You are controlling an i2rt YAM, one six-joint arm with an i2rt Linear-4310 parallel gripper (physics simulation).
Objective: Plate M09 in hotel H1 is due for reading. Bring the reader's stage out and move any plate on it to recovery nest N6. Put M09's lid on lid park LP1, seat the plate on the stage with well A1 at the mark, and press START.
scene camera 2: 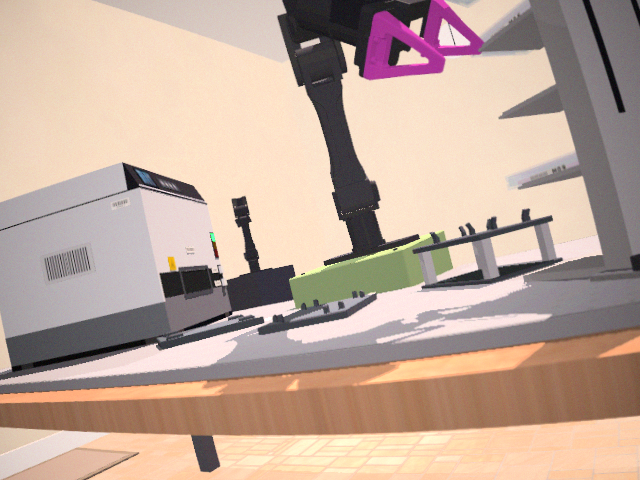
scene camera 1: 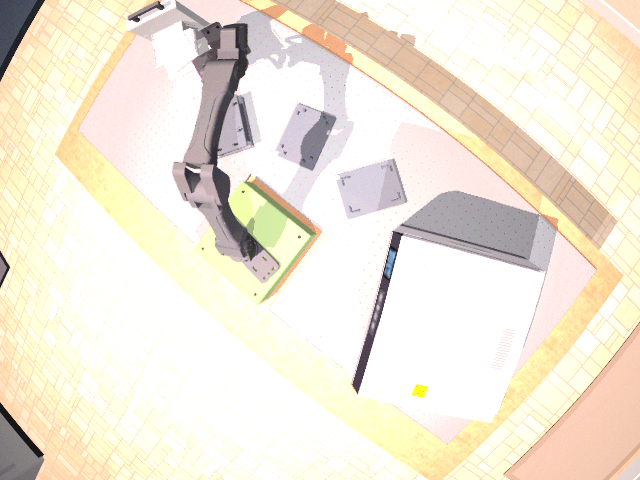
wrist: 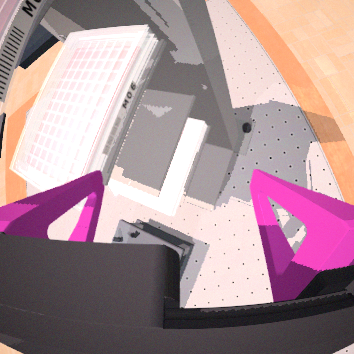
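Where they show: gripper, fingertip midpoint: (scene camera 2: 464, 56) (wrist: 176, 177); arm's base, link origin: (scene camera 2: 370, 252) (scene camera 1: 246, 248).
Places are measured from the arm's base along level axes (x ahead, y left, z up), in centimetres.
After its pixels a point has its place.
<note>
My gripper (scene camera 2: 461, 55) {x 35.2, y 39.5, z 16.9 cm} (wrist: 176, 177) {x 35.2, y 39.5, z 16.9 cm} is open, its magenta fingers wide apart with nothing between them. It is high beside the grey hotel (scene camera 2: 610, 155) {x 39.8, y 50.5, z 2.7 cm}, whose shelves stick out towards it. In the wrist view a clear-lidded plate labelled M06 (wrist: 82, 95) {x 30.8, y 45.7, z 20.1 cm} lies beyond and below the left finger. Part of another plate (wrist: 11, 55) {x 33.9, y 41.9, z 26.8 cm} shows at the upper left edge, its label cut off after "M0". No label M09 is readable. The white reader (scene camera 1: 454, 320) {x 29.8, y -47.1, z 27.3 cm} (scene camera 2: 77, 242) {x 40.6, y -37.7, z 14.8 cm} stands at the far end of the table; its stage does not show outside it.
A raised stand (scene camera 1: 235, 131) {x 20.5, y 25.4, z -1.0 cm} (scene camera 2: 483, 235) {x 28.1, y 33.8, z -1.3 cm} (wrist: 150, 237) {x 23.6, y 36.1, z -1.0 cm} is near the hotel. A low pegged nest (scene camera 1: 305, 136) {x 32.1, y 10.4, z -6.0 cm} (scene camera 2: 320, 316) {x 38.8, y 16.0, z -6.2 cm} and a flat corner-bracket nest (scene camera 1: 372, 188) {x 34.2, y -12.6, z -5.8 cm} (scene camera 2: 211, 331) {x 37.1, y -7.3, z -6.1 cm} lie towards the reader; their names are unreadable. The arm stands on a green base (scene camera 1: 273, 217) {x 11.1, y 0.4, z -0.8 cm} (scene camera 2: 356, 283) {x 13.1, y 4.0, z -4.7 cm}.
</note>
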